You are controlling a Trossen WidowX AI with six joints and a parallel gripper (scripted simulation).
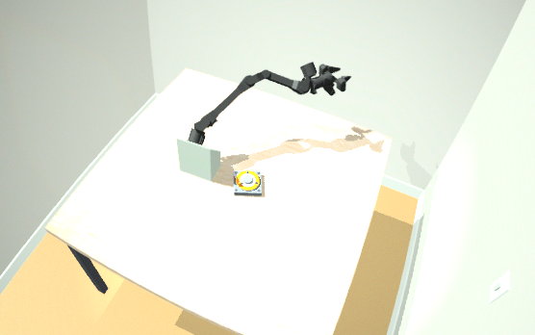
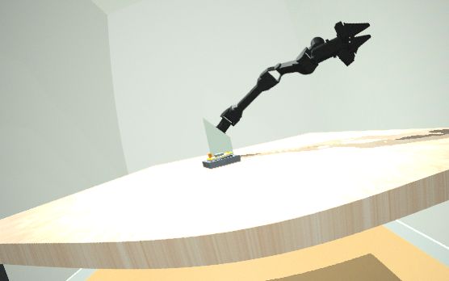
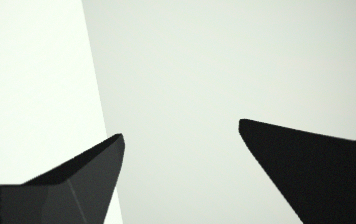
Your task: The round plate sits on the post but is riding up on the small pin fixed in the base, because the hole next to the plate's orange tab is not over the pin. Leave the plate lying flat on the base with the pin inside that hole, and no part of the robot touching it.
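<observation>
Now: gripper tip 310 mm past the base, 560 mm to the left of it and 320 mm above it.
</observation>
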